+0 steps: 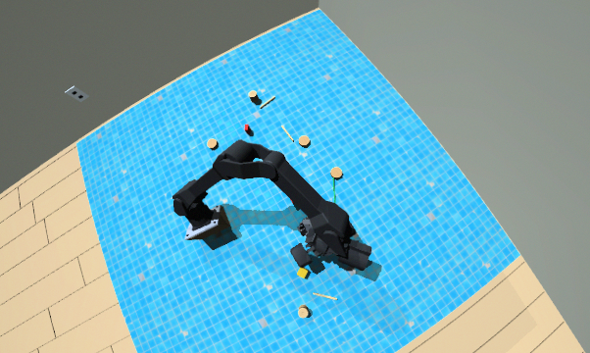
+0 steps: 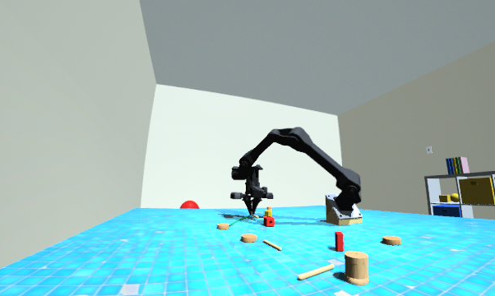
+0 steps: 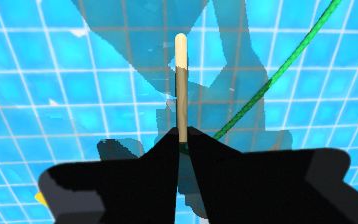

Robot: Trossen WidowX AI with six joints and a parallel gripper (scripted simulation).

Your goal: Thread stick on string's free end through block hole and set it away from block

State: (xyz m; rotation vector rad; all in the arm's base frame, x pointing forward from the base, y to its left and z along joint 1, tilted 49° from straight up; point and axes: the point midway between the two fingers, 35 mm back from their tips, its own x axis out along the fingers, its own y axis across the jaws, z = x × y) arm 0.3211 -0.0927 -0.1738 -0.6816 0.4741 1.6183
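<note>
Now: gripper tip 9 cm past the yellow cube and 7 cm to the left of it. From my gripper tip the other things lie so: red upright piece (9 cm behind, 47 cm to the left); wooden cylinder (3 cm behind, 59 cm to the left); round wooden button (14 cm ahead, 19 cm to the left, 1 cm below).
</note>
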